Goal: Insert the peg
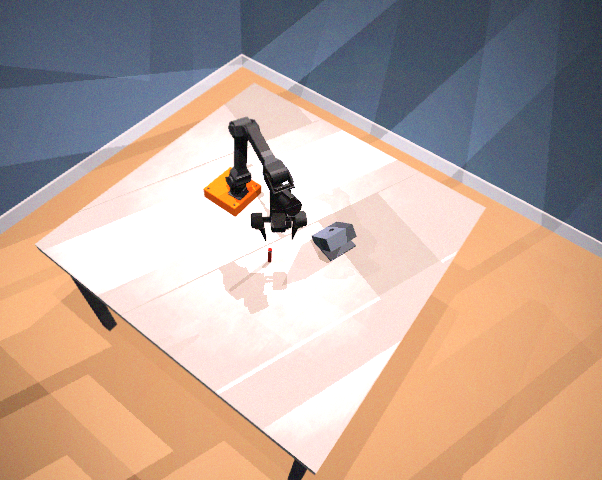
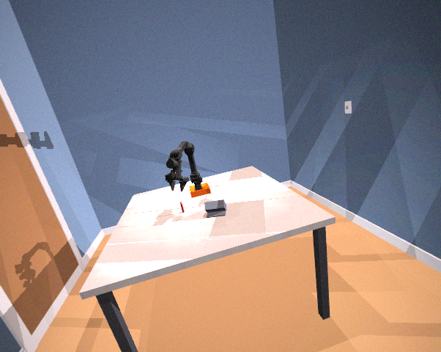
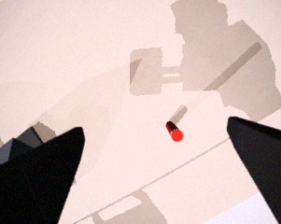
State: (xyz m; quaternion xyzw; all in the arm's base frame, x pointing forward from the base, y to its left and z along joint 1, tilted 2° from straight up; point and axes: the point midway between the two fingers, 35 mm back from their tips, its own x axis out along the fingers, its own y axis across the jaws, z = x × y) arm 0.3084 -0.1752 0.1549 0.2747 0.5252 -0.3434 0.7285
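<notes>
Right now my gripper tip is 12 cm above the round red peg, 4 cm past it and 1 cm to the right of it. From my gripper tip the other things lie so: grey sloped panel (22 cm to the left, 14 cm below, 11 cm ahead).
</notes>
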